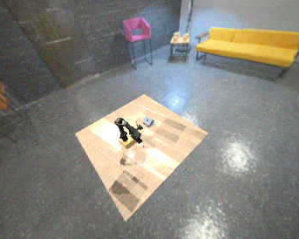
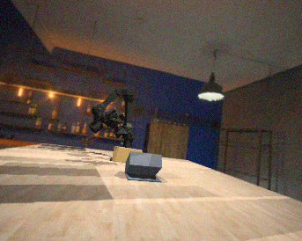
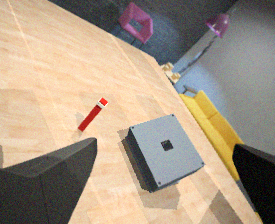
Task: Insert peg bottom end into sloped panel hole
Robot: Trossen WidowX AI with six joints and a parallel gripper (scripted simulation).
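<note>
The red square peg lies 160 mm to the left of my gripper tip, 140 mm below it and 90 mm ahead of it. From my gripper tip the other things lie so: grey sloped panel 240 mm ahead, 150 mm below, 80 mm to the left.
</note>
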